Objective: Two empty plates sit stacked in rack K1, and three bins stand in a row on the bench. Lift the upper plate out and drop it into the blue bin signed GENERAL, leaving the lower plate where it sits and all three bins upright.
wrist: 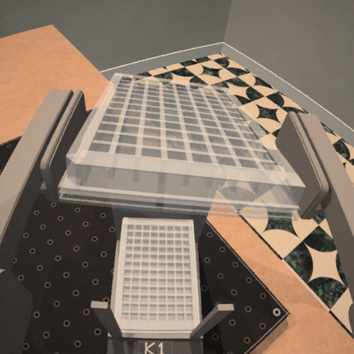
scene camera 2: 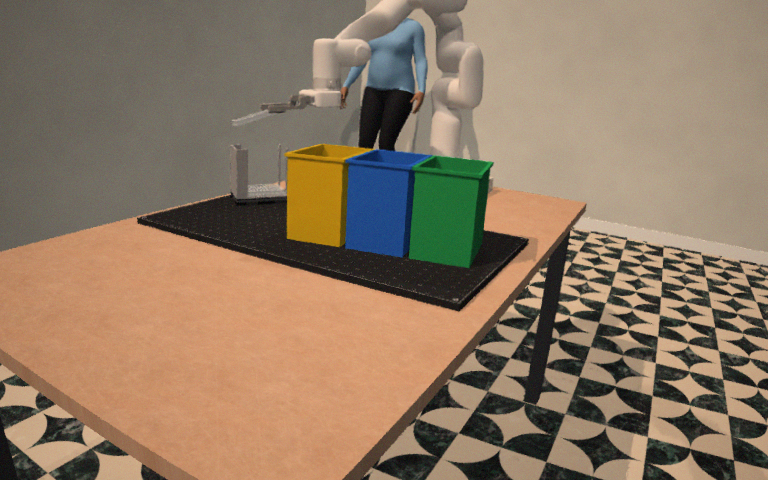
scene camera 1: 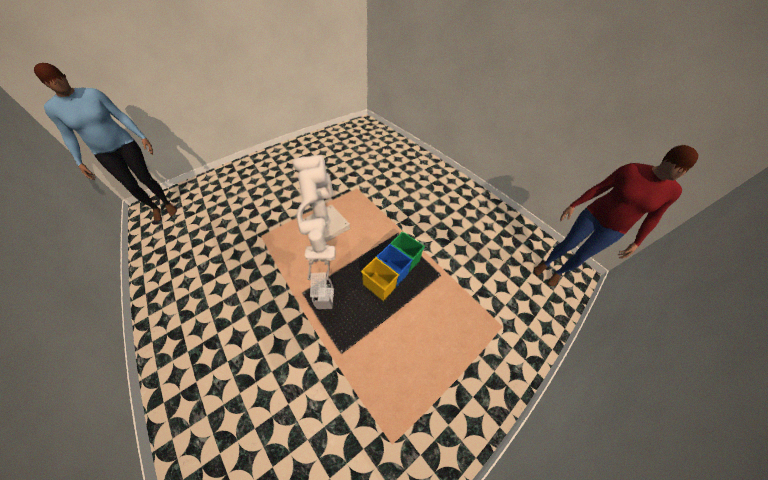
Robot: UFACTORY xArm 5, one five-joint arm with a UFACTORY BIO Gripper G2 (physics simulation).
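Frame: origin at the arm's base, x up, y right, z ahead, level; metres.
Where they show: hand, its tool point: (scene camera 2: 272, 108) (scene camera 1: 318, 275).
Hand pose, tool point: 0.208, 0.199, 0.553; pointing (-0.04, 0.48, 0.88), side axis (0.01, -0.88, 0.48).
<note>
Things, the pixels of their centre, and the offset from my tool point, as dx, dy, dz. Level surfaces: height alone.
- upper plate, middle of its body: (scene camera 2: 257, 116) (scene camera 1: 318, 284) -0.021, +0.018, +0.038
- rack K1, middle of its body: (scene camera 2: 262, 173) (scene camera 1: 324, 293) -0.173, +0.010, +0.024
- lower plate, middle of its body: (scene camera 2: 258, 190) (scene camera 1: 325, 297) -0.218, +0.015, +0.032
- blue bin, middle of its body: (scene camera 2: 389, 200) (scene camera 1: 393, 265) -0.155, -0.443, +0.070
- yellow bin, middle of its body: (scene camera 2: 330, 192) (scene camera 1: 379, 279) -0.155, -0.318, +0.113
- green bin, middle of its body: (scene camera 2: 451, 208) (scene camera 1: 405, 252) -0.155, -0.567, +0.026
- black perforated board, height of its surface: dx -0.245
- wooden bench, height of its surface: dx -0.258
My gripper (scene camera 1: 318, 273) (scene camera 2: 274, 106) (wrist: 183, 155) is shut on the upper plate (scene camera 1: 317, 279) (scene camera 2: 249, 117) (wrist: 185, 175), a clear gridded plate gripped by its two sides. It hangs above rack K1 (scene camera 1: 322, 301) (scene camera 2: 239, 172) (wrist: 120, 345), apart from it, with its far end tilted down in scene camera 2. The lower plate (scene camera 2: 266, 190) (wrist: 157, 275) sits flat in the rack between the posts. The blue bin (scene camera 1: 394, 259) (scene camera 2: 376, 206) stands upright between the yellow bin (scene camera 1: 379, 279) (scene camera 2: 316, 200) and the green bin (scene camera 1: 407, 246) (scene camera 2: 447, 215), both upright. The GENERAL sign does not show.
The rack and bins stand on a black perforated board (scene camera 1: 362, 316) (scene camera 2: 226, 226) (wrist: 60, 255) on the wooden bench (scene camera 1: 419, 350) (scene camera 2: 226, 339). The rack is near the board's edge. Two people, in blue (scene camera 1: 90, 121) (scene camera 2: 396, 56) and red (scene camera 1: 634, 195), stand beyond the bench.
</note>
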